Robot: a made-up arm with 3 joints. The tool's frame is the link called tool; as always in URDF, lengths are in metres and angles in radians. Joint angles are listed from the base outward.
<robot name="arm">
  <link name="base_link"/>
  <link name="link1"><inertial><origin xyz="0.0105 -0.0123 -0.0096"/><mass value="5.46"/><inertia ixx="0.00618" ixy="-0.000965" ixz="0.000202" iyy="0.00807" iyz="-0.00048" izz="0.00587"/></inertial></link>
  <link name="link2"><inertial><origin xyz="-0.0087 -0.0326 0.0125"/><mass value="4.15"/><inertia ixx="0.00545" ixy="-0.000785" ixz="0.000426" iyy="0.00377" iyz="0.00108" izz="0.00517"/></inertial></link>
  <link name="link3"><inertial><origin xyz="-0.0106 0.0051 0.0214"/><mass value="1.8"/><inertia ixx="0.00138" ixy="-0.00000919" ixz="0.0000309" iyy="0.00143" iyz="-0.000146" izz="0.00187"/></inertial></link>
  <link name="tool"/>
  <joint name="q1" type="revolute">
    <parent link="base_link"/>
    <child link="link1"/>
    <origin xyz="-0.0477 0.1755 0.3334" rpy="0 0 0"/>
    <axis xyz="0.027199 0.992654 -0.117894"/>
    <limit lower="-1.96" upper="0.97"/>
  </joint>
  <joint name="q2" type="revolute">
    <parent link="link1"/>
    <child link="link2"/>
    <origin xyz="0.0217 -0.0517 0.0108" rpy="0 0 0"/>
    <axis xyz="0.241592 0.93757 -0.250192"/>
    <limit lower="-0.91" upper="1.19"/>
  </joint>
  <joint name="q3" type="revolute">
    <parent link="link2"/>
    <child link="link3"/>
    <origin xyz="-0.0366 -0.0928 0.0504" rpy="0 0 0"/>
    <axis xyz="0 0 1"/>
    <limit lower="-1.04" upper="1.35"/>
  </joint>
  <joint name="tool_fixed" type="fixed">
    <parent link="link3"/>
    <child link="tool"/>
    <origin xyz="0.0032 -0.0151 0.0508" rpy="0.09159 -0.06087 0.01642"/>
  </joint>
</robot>
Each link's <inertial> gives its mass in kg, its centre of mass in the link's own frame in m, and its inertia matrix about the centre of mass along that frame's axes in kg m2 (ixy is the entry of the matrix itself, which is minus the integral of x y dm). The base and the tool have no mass. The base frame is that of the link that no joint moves.
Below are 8 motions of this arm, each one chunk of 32 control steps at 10 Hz.
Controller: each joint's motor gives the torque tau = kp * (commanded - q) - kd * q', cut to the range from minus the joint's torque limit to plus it. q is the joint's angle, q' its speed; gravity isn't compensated. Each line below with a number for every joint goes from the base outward.
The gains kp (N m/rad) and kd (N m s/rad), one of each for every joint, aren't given. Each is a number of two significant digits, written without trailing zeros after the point. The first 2 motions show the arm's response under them.
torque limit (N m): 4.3 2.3 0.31
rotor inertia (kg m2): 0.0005 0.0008 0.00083
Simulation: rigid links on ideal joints. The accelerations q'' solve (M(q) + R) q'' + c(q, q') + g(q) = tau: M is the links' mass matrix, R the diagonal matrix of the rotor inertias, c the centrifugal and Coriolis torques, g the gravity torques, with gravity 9.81 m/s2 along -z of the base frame. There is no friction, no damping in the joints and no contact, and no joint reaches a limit. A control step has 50 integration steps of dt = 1/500 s. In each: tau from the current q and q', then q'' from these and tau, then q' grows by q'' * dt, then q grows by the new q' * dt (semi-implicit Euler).
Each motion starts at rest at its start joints. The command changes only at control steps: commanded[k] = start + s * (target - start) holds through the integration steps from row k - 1 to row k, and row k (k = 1, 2, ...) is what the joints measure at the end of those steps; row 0 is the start. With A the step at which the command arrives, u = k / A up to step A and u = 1 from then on. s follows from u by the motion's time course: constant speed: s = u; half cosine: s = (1 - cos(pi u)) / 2; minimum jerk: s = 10 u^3 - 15 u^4 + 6 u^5; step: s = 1 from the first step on.
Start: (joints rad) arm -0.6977 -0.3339 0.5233
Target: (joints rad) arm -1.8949 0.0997 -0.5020
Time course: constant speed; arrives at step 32
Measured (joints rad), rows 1 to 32:
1: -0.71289 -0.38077 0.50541
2: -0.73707 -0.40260 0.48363
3: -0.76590 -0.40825 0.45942
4: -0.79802 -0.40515 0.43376
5: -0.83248 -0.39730 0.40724
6: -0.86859 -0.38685 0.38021
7: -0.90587 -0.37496 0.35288
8: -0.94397 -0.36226 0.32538
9: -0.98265 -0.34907 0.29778
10: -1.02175 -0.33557 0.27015
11: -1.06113 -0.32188 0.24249
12: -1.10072 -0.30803 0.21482
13: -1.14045 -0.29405 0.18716
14: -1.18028 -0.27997 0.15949
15: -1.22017 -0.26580 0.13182
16: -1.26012 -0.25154 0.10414
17: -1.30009 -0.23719 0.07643
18: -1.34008 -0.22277 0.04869
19: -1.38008 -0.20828 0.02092
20: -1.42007 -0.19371 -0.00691
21: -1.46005 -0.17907 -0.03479
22: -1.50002 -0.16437 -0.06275
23: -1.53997 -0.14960 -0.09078
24: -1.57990 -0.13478 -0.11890
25: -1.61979 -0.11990 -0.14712
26: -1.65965 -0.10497 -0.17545
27: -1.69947 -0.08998 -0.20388
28: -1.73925 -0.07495 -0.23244
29: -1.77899 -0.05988 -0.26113
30: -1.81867 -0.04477 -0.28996
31: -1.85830 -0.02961 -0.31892
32: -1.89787 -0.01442 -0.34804
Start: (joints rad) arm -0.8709 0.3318 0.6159
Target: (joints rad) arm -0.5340 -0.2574 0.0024
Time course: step
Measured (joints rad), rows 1 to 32:
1: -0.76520 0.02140 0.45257
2: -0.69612 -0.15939 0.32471
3: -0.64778 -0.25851 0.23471
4: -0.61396 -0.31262 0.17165
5: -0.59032 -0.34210 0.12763
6: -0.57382 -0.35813 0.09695
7: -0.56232 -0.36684 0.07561
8: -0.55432 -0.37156 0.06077
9: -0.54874 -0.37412 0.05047
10: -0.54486 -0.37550 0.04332
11: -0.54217 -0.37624 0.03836
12: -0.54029 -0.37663 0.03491
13: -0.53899 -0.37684 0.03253
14: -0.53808 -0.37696 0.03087
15: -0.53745 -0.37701 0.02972
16: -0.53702 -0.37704 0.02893
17: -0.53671 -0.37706 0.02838
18: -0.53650 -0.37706 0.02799
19: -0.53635 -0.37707 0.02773
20: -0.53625 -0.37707 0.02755
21: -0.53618 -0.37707 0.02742
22: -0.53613 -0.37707 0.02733
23: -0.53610 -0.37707 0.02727
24: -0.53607 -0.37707 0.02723
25: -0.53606 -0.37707 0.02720
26: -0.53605 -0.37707 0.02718
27: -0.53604 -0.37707 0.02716
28: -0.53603 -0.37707 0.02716
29: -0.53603 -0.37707 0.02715
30: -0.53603 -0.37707 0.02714
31: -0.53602 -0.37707 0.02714
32: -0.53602 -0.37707 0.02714
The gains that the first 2 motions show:
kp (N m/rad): 15 8.4 1.4
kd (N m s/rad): 3.9 1.4 0.43
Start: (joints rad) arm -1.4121 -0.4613 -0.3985
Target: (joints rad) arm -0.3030 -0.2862 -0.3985
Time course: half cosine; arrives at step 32
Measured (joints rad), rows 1 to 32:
1: -1.42631 -0.50325 -0.37818
2: -1.43460 -0.52635 -0.36237
3: -1.43554 -0.53679 -0.35203
4: -1.43004 -0.54076 -0.34512
5: -1.41865 -0.54137 -0.34038
6: -1.40173 -0.54016 -0.33701
7: -1.37962 -0.53792 -0.33451
8: -1.35261 -0.53502 -0.33255
9: -1.32099 -0.53165 -0.33094
10: -1.28509 -0.52790 -0.32955
11: -1.24527 -0.52380 -0.32831
12: -1.20190 -0.51938 -0.32721
13: -1.15538 -0.51462 -0.32623
14: -1.10616 -0.50952 -0.32537
15: -1.05469 -0.50409 -0.32467
16: -1.00145 -0.49831 -0.32415
17: -0.94696 -0.49220 -0.32383
18: -0.89171 -0.48577 -0.32374
19: -0.83624 -0.47904 -0.32389
20: -0.78109 -0.47205 -0.32431
21: -0.72677 -0.46485 -0.32499
22: -0.67382 -0.45752 -0.32593
23: -0.62275 -0.45012 -0.32713
24: -0.57407 -0.44276 -0.32856
25: -0.52825 -0.43554 -0.33018
26: -0.48575 -0.42859 -0.33197
27: -0.44699 -0.42204 -0.33386
28: -0.41237 -0.41601 -0.33582
29: -0.38222 -0.41063 -0.33777
30: -0.35685 -0.40603 -0.33967
31: -0.33653 -0.40231 -0.34146
32: -0.32145 -0.39959 -0.34307

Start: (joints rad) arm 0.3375 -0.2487 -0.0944
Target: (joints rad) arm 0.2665 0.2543 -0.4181
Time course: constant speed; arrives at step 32
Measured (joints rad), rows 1 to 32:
1: 0.35551 -0.25907 -0.10070
2: 0.36755 -0.25645 -0.10858
3: 0.37536 -0.24695 -0.11745
4: 0.38033 -0.23363 -0.12702
5: 0.38339 -0.21822 -0.13708
6: 0.38516 -0.20167 -0.14750
7: 0.38605 -0.18451 -0.15818
8: 0.38636 -0.16703 -0.16905
9: 0.38626 -0.14937 -0.18007
10: 0.38589 -0.13163 -0.19120
11: 0.38534 -0.11384 -0.20242
12: 0.38466 -0.09603 -0.21372
13: 0.38389 -0.07821 -0.22509
14: 0.38307 -0.06038 -0.23652
15: 0.38221 -0.04255 -0.24801
16: 0.38132 -0.02471 -0.25955
17: 0.38042 -0.00687 -0.27114
18: 0.37950 0.01098 -0.28278
19: 0.37858 0.02883 -0.29446
20: 0.37765 0.04668 -0.30619
21: 0.37672 0.06454 -0.31796
22: 0.37579 0.08240 -0.32977
23: 0.37486 0.10026 -0.34163
24: 0.37392 0.11813 -0.35352
25: 0.37298 0.13599 -0.36544
26: 0.37204 0.15385 -0.37741
27: 0.37110 0.17171 -0.38940
28: 0.37015 0.18957 -0.40143
29: 0.36921 0.20743 -0.41349
30: 0.36826 0.22528 -0.42557
31: 0.36730 0.24312 -0.43768
32: 0.36634 0.26096 -0.44982

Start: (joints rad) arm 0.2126 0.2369 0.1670
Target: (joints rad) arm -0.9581 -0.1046 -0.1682
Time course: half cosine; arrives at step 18
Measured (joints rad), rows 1 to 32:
1: 0.23611 0.23634 0.16330
2: 0.24518 0.23517 0.15744
3: 0.23746 0.22857 0.14968
4: 0.21291 0.21570 0.13956
5: 0.17207 0.19632 0.12690
6: 0.11597 0.17064 0.11178
7: 0.04612 0.13926 0.09444
8: -0.03551 0.10307 0.07529
9: -0.12659 0.06328 0.05487
10: -0.22443 0.02133 0.03373
11: -0.32604 -0.02116 0.01247
12: -0.42829 -0.06252 -0.00835
13: -0.52797 -0.10115 -0.02821
14: -0.62195 -0.13569 -0.04660
15: -0.70728 -0.16508 -0.06308
16: -0.78135 -0.18864 -0.07722
17: -0.84193 -0.20601 -0.08860
18: -0.88727 -0.21716 -0.09687
19: -0.91890 -0.22327 -0.10245
20: -0.94084 -0.22642 -0.10624
21: -0.95607 -0.22798 -0.10883
22: -0.96664 -0.22872 -0.11060
23: -0.97398 -0.22904 -0.11179
24: -0.97907 -0.22916 -0.11261
25: -0.98261 -0.22918 -0.11316
26: -0.98506 -0.22917 -0.11353
27: -0.98677 -0.22914 -0.11379
28: -0.98795 -0.22911 -0.11396
29: -0.98878 -0.22908 -0.11407
30: -0.98935 -0.22906 -0.11415
31: -0.98974 -0.22905 -0.11420
32: -0.99002 -0.22904 -0.11424

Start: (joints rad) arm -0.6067 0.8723 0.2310
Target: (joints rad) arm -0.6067 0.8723 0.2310
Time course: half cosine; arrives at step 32
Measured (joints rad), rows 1 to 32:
1: -0.59098 0.86335 0.23713
2: -0.57952 0.85939 0.24141
3: -0.57143 0.85757 0.24442
4: -0.56572 0.85685 0.24654
5: -0.56168 0.85667 0.24804
6: -0.55881 0.85673 0.24910
7: -0.55678 0.85689 0.24984
8: -0.55534 0.85706 0.25037
9: -0.55431 0.85722 0.25074
10: -0.55358 0.85736 0.25101
11: -0.55306 0.85747 0.25119
12: -0.55270 0.85755 0.25133
13: -0.55243 0.85762 0.25142
14: -0.55225 0.85767 0.25148
15: -0.55211 0.85770 0.25153
16: -0.55202 0.85773 0.25156
17: -0.55195 0.85775 0.25159
18: -0.55190 0.85776 0.25160
19: -0.55187 0.85777 0.25162
20: -0.55185 0.85778 0.25162
21: -0.55183 0.85779 0.25163
22: -0.55182 0.85779 0.25163
23: -0.55181 0.85779 0.25164
24: -0.55180 0.85780 0.25164
25: -0.55180 0.85780 0.25164
26: -0.55179 0.85780 0.25164
27: -0.55179 0.85780 0.25164
28: -0.55179 0.85780 0.25164
29: -0.55179 0.85780 0.25164
30: -0.55179 0.85780 0.25164
31: -0.55179 0.85780 0.25164
32: -0.55179 0.85780 0.25164

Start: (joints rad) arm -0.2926 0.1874 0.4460
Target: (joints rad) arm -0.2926 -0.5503 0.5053
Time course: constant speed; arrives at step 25
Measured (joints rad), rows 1 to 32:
1: -0.27967 0.14600 0.44789
2: -0.27159 0.10821 0.44971
3: -0.26658 0.07283 0.45125
4: -0.26368 0.03875 0.45261
5: -0.26225 0.00538 0.45383
6: -0.26181 -0.02759 0.45494
7: -0.26206 -0.06033 0.45598
8: -0.26277 -0.09292 0.45695
9: -0.26378 -0.12538 0.45787
10: -0.26499 -0.15774 0.45874
11: -0.26631 -0.19000 0.45957
12: -0.26769 -0.22216 0.46036
13: -0.26910 -0.25421 0.46113
14: -0.27050 -0.28614 0.46187
15: -0.27188 -0.31797 0.46259
16: -0.27322 -0.34967 0.46329
17: -0.27451 -0.38126 0.46398
18: -0.27575 -0.41273 0.46466
19: -0.27693 -0.44407 0.46533
20: -0.27805 -0.47529 0.46600
21: -0.27910 -0.50639 0.46666
22: -0.28009 -0.53736 0.46733
23: -0.28101 -0.56821 0.46799
24: -0.28187 -0.59894 0.46866
25: -0.28265 -0.62955 0.46934
26: -0.28351 -0.64684 0.46955
27: -0.28406 -0.65626 0.46947
28: -0.28443 -0.66139 0.46928
29: -0.28467 -0.66419 0.46909
30: -0.28483 -0.66571 0.46891
31: -0.28493 -0.66654 0.46877
32: -0.28500 -0.66699 0.46866

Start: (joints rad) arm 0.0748 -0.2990 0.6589
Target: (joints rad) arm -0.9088 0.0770 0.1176
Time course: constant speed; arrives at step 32
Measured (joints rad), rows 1 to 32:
1: 0.07824 -0.32542 0.64941
2: 0.07007 -0.33591 0.63749
3: 0.05437 -0.33707 0.62399
4: 0.03351 -0.33315 0.60947
5: 0.00911 -0.32649 0.59428
6: -0.01772 -0.31838 0.57866
7: -0.04624 -0.30949 0.56276
8: -0.07595 -0.30020 0.54669
9: -0.10649 -0.29070 0.53053
10: -0.13762 -0.28107 0.51434
11: -0.16917 -0.27138 0.49815
12: -0.20104 -0.26164 0.48200
13: -0.23314 -0.25185 0.46590
14: -0.26542 -0.24202 0.44986
15: -0.29783 -0.23215 0.43390
16: -0.33036 -0.22222 0.41803
17: -0.36297 -0.21225 0.40223
18: -0.39567 -0.20222 0.38653
19: -0.42843 -0.19214 0.37091
20: -0.46125 -0.18200 0.35538
21: -0.49413 -0.17181 0.33993
22: -0.52706 -0.16155 0.32456
23: -0.56003 -0.15124 0.30927
24: -0.59305 -0.14087 0.29406
25: -0.62612 -0.13043 0.27891
26: -0.65922 -0.11993 0.26384
27: -0.69235 -0.10937 0.24883
28: -0.72553 -0.09875 0.23387
29: -0.75873 -0.08806 0.21898
30: -0.79197 -0.07731 0.20413
31: -0.82523 -0.06650 0.18933
32: -0.85852 -0.05563 0.17458

